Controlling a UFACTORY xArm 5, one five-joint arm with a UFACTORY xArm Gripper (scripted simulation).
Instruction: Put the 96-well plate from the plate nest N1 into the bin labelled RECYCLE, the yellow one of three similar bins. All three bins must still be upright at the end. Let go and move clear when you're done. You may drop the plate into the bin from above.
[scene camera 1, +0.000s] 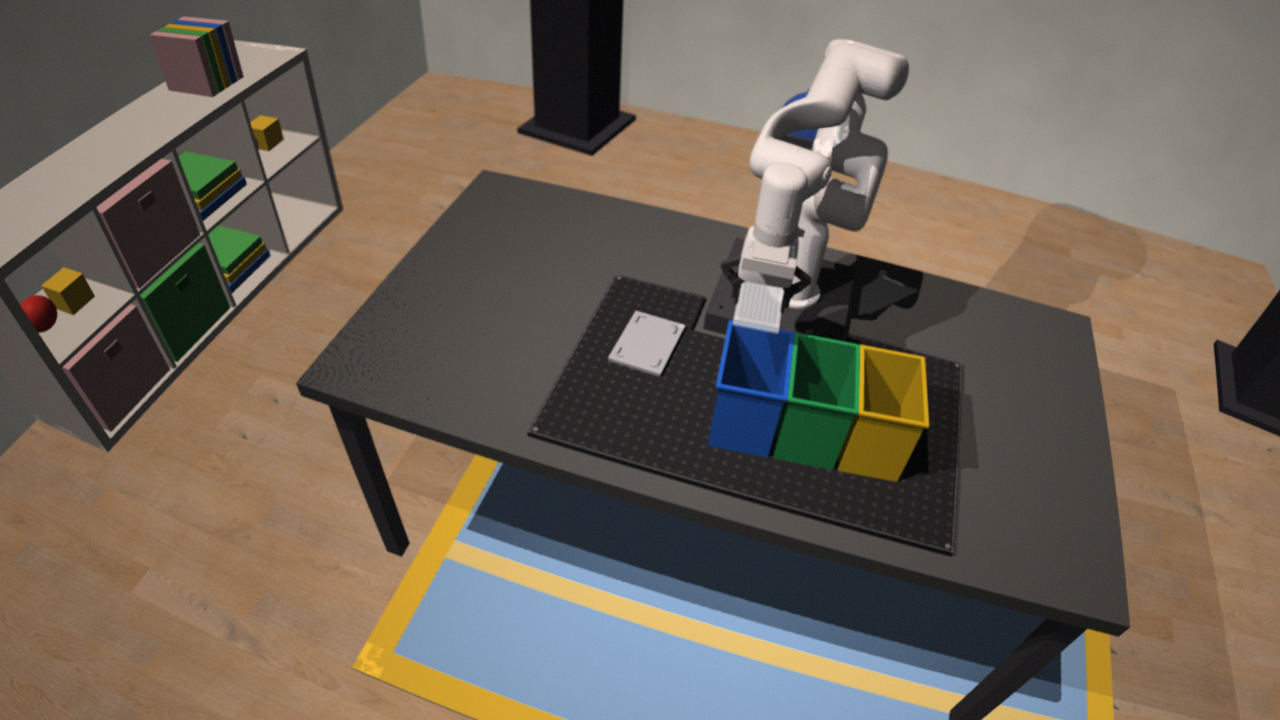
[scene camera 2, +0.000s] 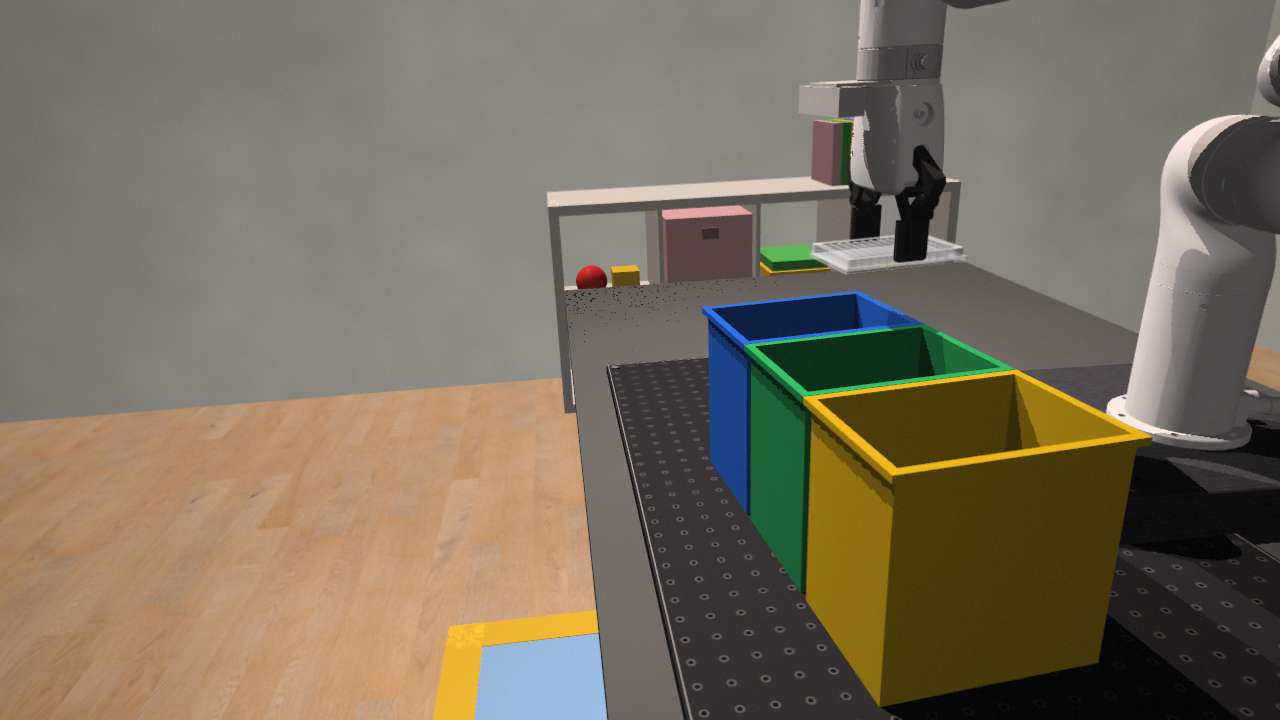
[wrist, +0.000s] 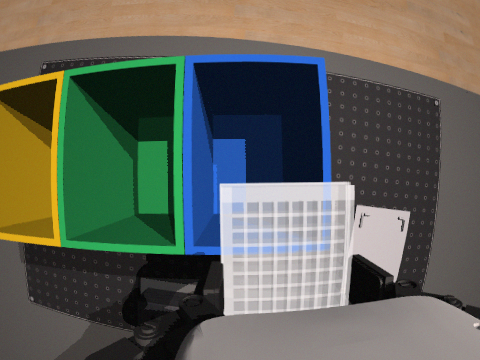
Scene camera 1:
my gripper: 759, 304
blue bin: 755, 384
white 96-well plate: 759, 306
